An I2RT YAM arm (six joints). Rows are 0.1 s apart.
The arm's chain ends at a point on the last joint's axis. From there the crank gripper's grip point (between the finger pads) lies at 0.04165 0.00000 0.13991 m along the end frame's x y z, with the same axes.
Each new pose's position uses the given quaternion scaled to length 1; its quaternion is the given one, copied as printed.
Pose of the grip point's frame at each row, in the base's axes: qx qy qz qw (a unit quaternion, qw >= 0); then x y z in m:
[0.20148 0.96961 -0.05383 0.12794 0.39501 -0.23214 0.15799]
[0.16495 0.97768 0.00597 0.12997 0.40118 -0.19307 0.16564]
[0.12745 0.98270 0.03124 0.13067 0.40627 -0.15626 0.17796]
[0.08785 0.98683 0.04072 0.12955 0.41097 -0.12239 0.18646]
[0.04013 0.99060 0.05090 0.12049 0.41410 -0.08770 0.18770]
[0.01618 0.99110 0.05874 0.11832 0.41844 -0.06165 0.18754]
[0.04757 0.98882 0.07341 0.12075 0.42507 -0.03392 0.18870]
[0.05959 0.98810 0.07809 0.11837 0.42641 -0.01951 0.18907]
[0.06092 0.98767 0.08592 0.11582 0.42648 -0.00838 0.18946]
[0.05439 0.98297 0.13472 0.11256 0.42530 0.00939 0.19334]
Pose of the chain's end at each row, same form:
[0.20148 0.96961 -0.05383 0.12794 0.40024 -0.22602 0.30375]
[0.16495 0.97768 0.00597 0.12997 0.40332 -0.20220 0.31132]
[0.12745 0.98270 0.03124 0.13067 0.40810 -0.17096 0.32318]
[0.08785 0.98683 0.04072 0.12955 0.41380 -0.13811 0.33156]
[0.04013 0.99060 0.05090 0.12049 0.42044 -0.10428 0.33259]
[0.01618 0.99110 0.05874 0.11832 0.42582 -0.07932 0.33226]
[0.04757 0.98882 0.07341 0.12075 0.43093 -0.05728 0.33268]
[0.05959 0.98810 0.07809 0.11837 0.43257 -0.04480 0.33271]
[0.06092 0.98767 0.08592 0.11582 0.43323 -0.03599 0.33264]
[0.05439 0.98297 0.13472 0.11256 0.43264 -0.03167 0.33323]

